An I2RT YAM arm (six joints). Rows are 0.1 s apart.
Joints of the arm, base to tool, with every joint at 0 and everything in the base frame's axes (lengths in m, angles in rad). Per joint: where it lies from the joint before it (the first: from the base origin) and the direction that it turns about. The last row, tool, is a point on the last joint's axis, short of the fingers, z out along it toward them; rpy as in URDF.
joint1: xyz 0 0 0.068 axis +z
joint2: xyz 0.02 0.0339 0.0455 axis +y
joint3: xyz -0.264 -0.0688 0 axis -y
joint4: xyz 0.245 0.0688 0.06 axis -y
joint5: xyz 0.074 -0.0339 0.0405 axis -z
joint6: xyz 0.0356 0 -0.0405 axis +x
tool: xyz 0 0 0 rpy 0 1.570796 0
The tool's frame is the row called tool.
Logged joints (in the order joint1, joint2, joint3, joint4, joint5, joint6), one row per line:
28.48 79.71 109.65 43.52 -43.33 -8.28
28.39 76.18 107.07 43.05 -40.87 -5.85
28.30 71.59 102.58 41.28 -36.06 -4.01
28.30 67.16 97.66 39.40 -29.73 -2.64
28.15 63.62 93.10 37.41 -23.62 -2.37
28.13 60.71 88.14 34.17 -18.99 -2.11
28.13 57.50 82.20 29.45 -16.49 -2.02
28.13 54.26 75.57 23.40 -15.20 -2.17
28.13 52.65 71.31 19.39 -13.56 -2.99
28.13 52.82 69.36 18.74 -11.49 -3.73
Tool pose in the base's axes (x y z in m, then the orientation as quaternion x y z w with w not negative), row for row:
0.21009 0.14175 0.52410 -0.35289 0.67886 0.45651 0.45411
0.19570 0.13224 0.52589 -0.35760 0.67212 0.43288 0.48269
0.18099 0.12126 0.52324 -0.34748 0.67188 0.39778 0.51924
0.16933 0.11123 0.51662 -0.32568 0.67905 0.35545 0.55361
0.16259 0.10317 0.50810 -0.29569 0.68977 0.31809 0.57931
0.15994 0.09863 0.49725 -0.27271 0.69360 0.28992 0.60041
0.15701 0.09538 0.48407 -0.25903 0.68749 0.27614 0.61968
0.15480 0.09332 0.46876 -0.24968 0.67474 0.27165 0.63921
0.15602 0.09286 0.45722 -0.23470 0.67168 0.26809 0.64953
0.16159 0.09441 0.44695 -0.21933 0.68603 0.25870 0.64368
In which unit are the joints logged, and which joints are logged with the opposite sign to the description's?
The joints are logged in degrees. Opposite sign: joint4, joint6.
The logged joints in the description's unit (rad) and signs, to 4 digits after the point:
0.4971 1.3912 1.9138 -0.7596 -0.7563 0.1445
0.4955 1.3296 1.8687 -0.7514 -0.7133 0.1021
0.4939 1.2495 1.7904 -0.7205 -0.6294 0.0700
0.4939 1.1722 1.7045 -0.6877 -0.5189 0.0461
0.4913 1.1104 1.6249 -0.6529 -0.4122 0.0414
0.4910 1.0596 1.5383 -0.5964 -0.3314 0.0368
0.4910 1.0036 1.4347 -0.5140 -0.2878 0.0353
0.4910 0.9470 1.3189 -0.4084 -0.2653 0.0379
0.4910 0.9189 1.2446 -0.3384 -0.2367 0.0522
0.4910 0.9219 1.2106 -0.3271 -0.2005 0.0651

